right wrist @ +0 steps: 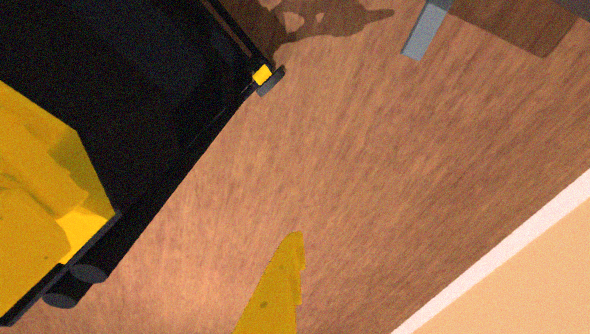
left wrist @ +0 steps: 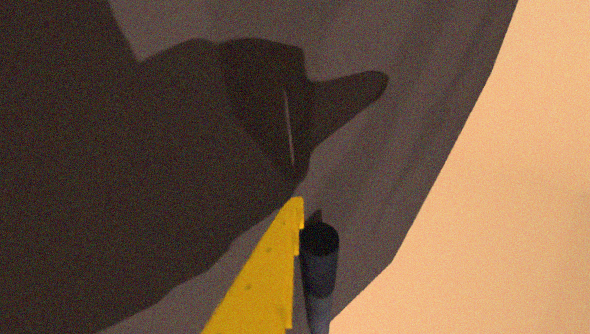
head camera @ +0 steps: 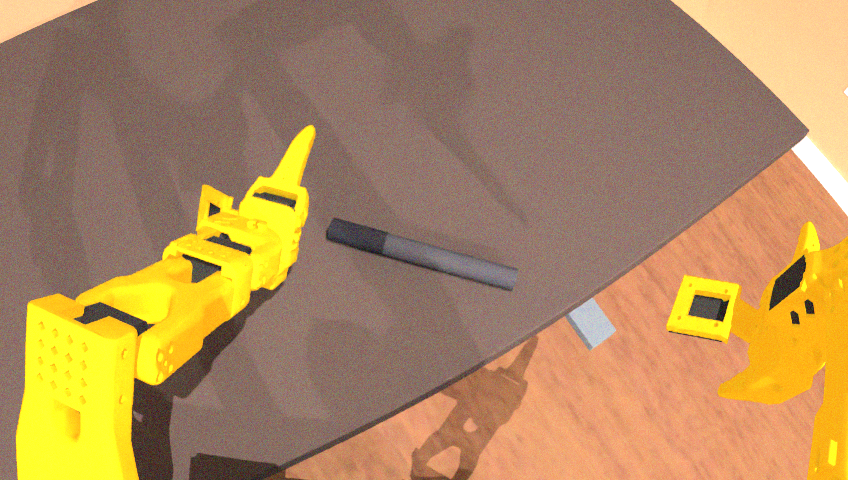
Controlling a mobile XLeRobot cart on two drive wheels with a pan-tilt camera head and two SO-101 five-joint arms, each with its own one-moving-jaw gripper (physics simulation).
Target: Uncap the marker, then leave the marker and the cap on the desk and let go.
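Places are measured from the left arm's base along level axes (x ahead, y left, z up), in millimetres.
Pixels of known places: left end effector, tool point: (left wrist: 303,208) (head camera: 296,228); right end effector, tool point: (right wrist: 303,244) (head camera: 724,388); right arm's base, origin of the base link: (right wrist: 22,197).
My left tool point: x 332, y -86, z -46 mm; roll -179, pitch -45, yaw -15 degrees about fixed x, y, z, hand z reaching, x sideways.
Note:
Ahead of a thing's pixels: the offset from my left tool point to its top centre. Level surfaces: height alone.
The marker @[dz +11, dx -21, dy -112 mm] (head camera: 449,261) (left wrist: 320,317) lies on the dark desk @[dz -10 mm] (head camera: 595,118), with its black cap @[dz +10, dx -6, dy -55 mm] (head camera: 357,235) (left wrist: 320,277) on the end nearer my left gripper. Cap and body are joined in line. My left gripper (head camera: 299,169) (left wrist: 301,212) is open and empty. One notched jaw shows in the left wrist view, its tip beside the cap's end; the other jaw is out of that picture. In the head view the gripper is left of the cap, one jaw pointing up. My right gripper (head camera: 767,309) (right wrist: 299,242) is open and empty, off the desk over the floor.
The desk's edge runs diagonally below the marker. A grey-blue block (head camera: 590,322) (right wrist: 425,32) shows beyond that edge, against the wooden floor @[dz -729 mm] (head camera: 684,404) (right wrist: 350,175). The cart's black body (right wrist: 125,100) fills the upper left of the right wrist view. Arm shadows fall across the desk.

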